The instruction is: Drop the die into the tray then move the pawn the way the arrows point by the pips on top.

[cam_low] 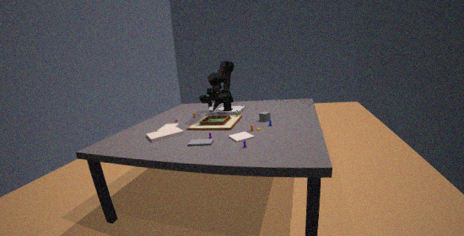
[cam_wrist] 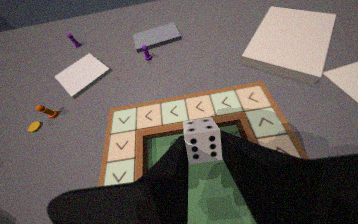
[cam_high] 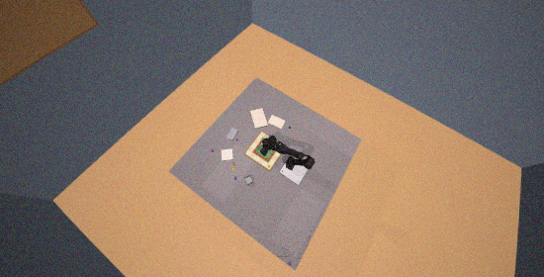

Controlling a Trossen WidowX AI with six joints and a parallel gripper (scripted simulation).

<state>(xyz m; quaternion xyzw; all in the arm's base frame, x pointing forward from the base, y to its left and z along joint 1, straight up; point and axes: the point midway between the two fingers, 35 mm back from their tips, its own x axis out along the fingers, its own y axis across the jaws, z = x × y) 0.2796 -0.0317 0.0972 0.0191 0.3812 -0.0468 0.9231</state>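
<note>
The yellow pawn is 140 mm behind my gripper tip, 130 mm to the left of it and 70 mm below it. The rest, counted from my gripper tip: green dice tray: 90 mm below, 30 mm behind, 10 mm to the left; then grey card: 320 mm ahead, 90 mm below, 20 mm to the left; then white die: right at my gripper tip.
</note>
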